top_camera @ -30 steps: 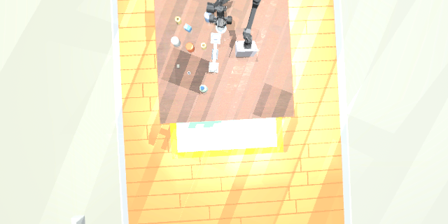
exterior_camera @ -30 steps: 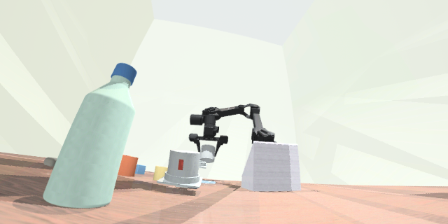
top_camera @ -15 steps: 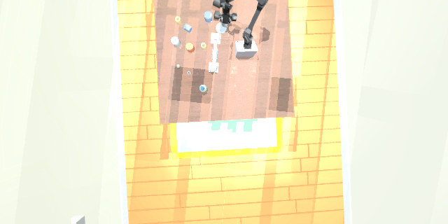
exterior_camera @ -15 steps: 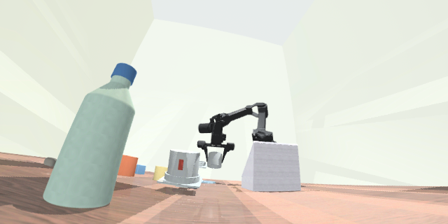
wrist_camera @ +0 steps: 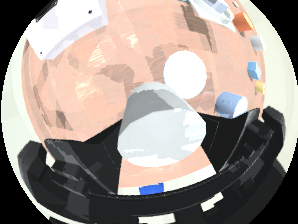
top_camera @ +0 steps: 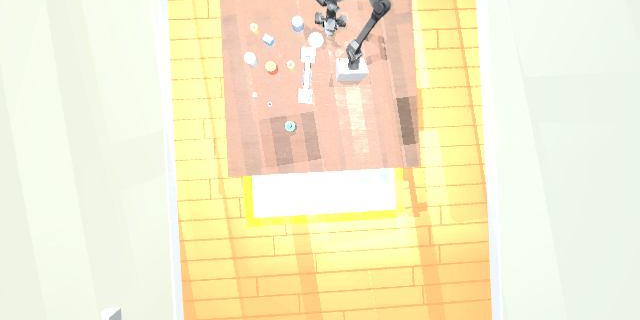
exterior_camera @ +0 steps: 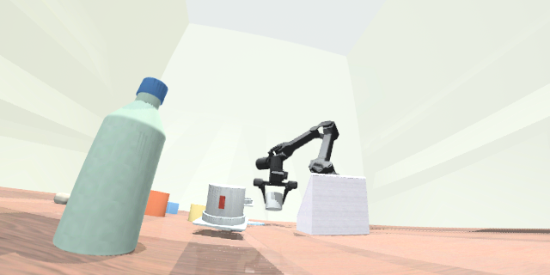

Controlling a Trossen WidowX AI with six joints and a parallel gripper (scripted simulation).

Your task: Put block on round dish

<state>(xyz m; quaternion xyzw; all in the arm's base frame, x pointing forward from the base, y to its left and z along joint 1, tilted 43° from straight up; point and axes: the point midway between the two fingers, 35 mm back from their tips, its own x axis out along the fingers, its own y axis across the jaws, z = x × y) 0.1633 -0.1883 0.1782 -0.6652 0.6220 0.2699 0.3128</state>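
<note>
The pale block lies 18 cm to the left of my gripper tip, 13 cm ahead of it and 1 cm above it. Round my gripper tip: small balance 30 cm to the left, 13 cm ahead, 6 cm below; round white dish 8 cm below, 8 cm ahead, 5 cm to the left; blue-based cup 19 cm ahead, 4 cm below, 3 cm to the right.
</note>
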